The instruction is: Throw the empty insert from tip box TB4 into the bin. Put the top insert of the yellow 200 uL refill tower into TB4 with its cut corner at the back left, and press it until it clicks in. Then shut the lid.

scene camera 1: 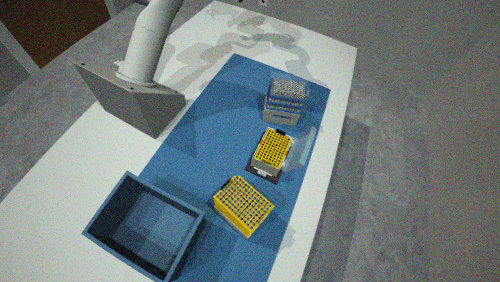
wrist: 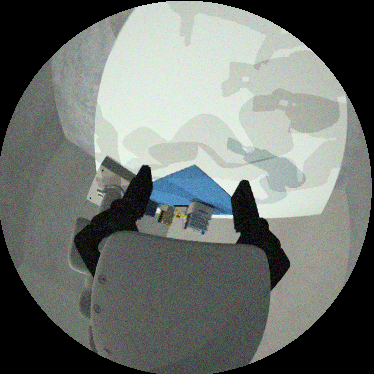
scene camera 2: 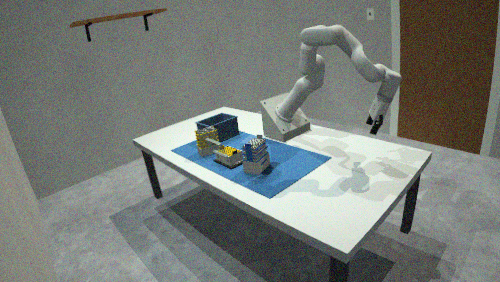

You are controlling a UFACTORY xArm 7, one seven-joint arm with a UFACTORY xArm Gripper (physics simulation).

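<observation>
TB4, a pale box on a dark base, stands mid-mat. Its yellow insert shows dark holes and lies in the box. The clear lid stands open at the box's right in scene camera 1. The yellow refill tower stands turned at an angle between TB4 and the bin; its cut corner is hard to make out. The blue bin shows no insert inside. My gripper is open and empty, high and far from the boxes.
A grey and blue tower stands on the blue mat, on TB4's other side from the yellow tower. The arm's slanted base stands beside the mat on the white table.
</observation>
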